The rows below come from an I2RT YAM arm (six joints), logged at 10 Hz.
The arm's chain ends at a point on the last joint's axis. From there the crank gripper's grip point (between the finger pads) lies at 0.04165 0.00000 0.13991 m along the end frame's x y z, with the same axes.
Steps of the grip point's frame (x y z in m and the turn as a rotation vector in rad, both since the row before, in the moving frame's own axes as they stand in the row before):
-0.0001, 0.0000, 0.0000, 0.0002, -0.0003, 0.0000
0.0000, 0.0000, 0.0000, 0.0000, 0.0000, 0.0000
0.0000, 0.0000, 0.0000, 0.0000, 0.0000, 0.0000
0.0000, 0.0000, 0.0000, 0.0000, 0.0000, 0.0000
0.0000, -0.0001, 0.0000, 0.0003, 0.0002, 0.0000
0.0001, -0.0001, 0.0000, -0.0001, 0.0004, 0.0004
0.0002, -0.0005, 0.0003, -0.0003, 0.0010, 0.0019
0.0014, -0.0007, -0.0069, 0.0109, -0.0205, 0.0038
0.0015, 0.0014, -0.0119, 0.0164, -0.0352, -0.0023
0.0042, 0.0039, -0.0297, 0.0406, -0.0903, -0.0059
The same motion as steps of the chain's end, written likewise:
-0.0001, 0.0000, 0.0000, 0.0002, -0.0003, 0.0000
0.0000, 0.0000, 0.0000, 0.0000, 0.0000, 0.0000
0.0000, 0.0000, 0.0000, 0.0000, 0.0000, 0.0000
0.0000, 0.0000, 0.0000, 0.0000, 0.0000, 0.0000
0.0000, -0.0001, 0.0000, 0.0003, 0.0002, 0.0000
0.0000, -0.0001, 0.0000, -0.0001, 0.0004, 0.0004
0.0001, -0.0006, 0.0003, -0.0003, 0.0010, 0.0019
0.0043, 0.0007, -0.0077, 0.0109, -0.0205, 0.0038
0.0065, 0.0038, -0.0133, 0.0164, -0.0352, -0.0023
0.0170, 0.0099, -0.0328, 0.0406, -0.0903, -0.0059

